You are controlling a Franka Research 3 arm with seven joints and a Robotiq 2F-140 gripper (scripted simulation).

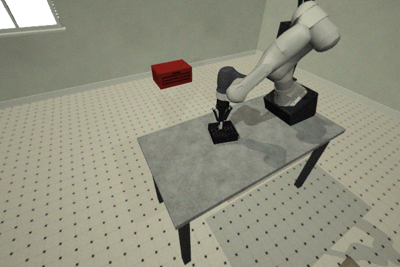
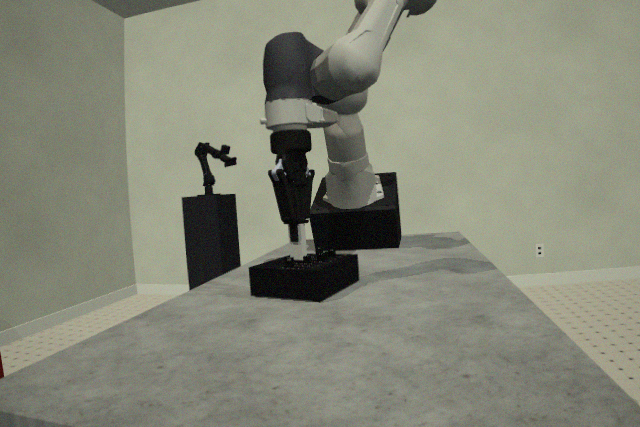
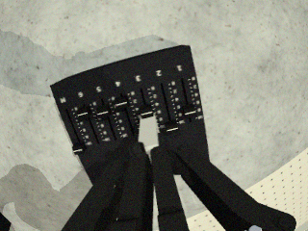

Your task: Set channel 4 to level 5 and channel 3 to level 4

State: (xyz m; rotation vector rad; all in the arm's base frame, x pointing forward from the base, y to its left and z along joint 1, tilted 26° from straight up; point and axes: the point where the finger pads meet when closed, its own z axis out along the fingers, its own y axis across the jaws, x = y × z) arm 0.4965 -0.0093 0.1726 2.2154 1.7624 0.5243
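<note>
Now: hand 3 cm above the fader and 2 cm to the right of it. From my hand the other things lie so: fader cap: 4 cm to the left, 3 cm below, 1 cm behind.
</note>
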